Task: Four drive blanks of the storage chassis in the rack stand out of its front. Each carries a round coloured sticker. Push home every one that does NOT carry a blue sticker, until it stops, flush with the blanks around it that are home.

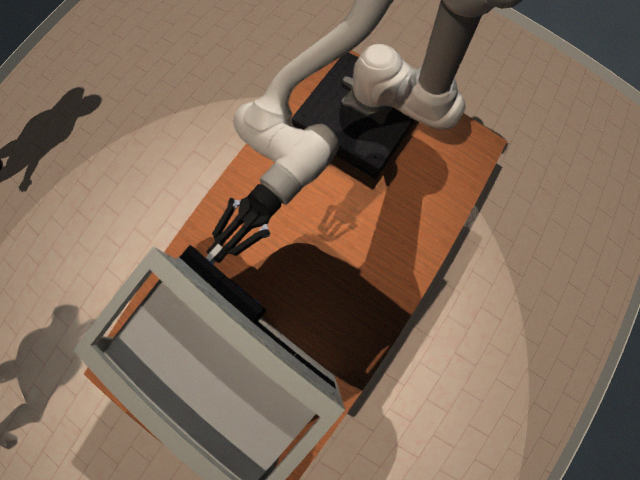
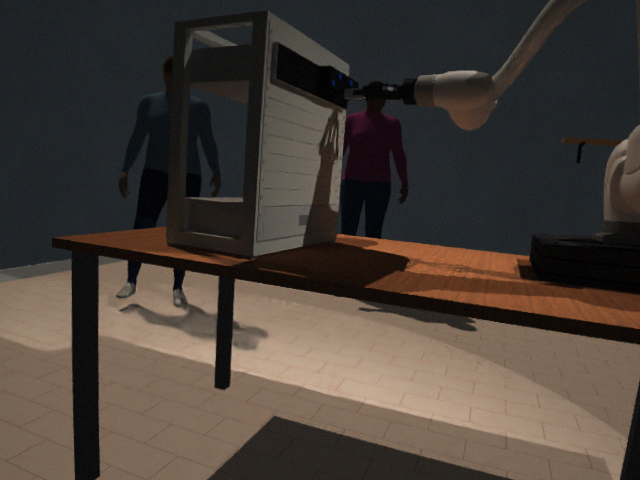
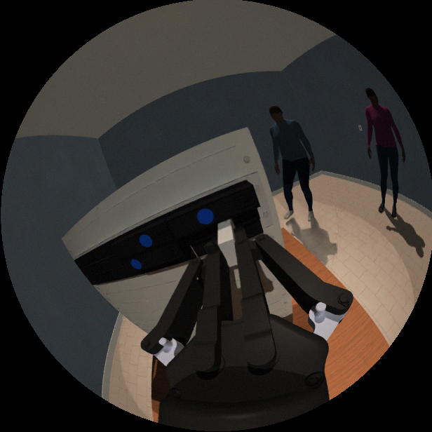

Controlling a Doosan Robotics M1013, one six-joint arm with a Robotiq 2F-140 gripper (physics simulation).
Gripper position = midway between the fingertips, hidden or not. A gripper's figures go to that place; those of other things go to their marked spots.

Labels:
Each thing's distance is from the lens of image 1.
my gripper (image 1: 201,269): 90 cm
rack (image 1: 196,364): 85 cm

